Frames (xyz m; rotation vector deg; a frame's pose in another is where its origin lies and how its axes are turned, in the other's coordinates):
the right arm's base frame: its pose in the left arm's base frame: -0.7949 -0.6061 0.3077 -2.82 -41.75 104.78
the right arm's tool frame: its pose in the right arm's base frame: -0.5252 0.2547 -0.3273 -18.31 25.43 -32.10
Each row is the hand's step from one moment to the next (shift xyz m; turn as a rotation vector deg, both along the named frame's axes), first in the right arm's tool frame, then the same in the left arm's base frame.
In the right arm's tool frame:
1: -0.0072 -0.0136 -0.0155 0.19 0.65 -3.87
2: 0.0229 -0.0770 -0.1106 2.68 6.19 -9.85
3: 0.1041 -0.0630 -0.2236 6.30 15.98 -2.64
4: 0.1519 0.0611 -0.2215 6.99 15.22 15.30
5: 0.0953 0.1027 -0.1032 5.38 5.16 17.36
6: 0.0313 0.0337 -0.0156 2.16 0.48 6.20
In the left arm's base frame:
1: 0.0173 -0.0121 -0.0056 2.13 0.44 -3.27
2: 0.1325 -0.0101 -0.0321 2.94 4.98 -10.45
3: 0.2213 0.0700 -0.1046 -7.44 12.24 -9.83
4: 0.1484 0.1640 -0.1642 -18.38 12.53 4.42
5: 0.0251 0.1289 -0.1141 -13.24 6.98 11.53
6: -0.0036 0.0423 -0.0236 -3.71 2.16 4.99

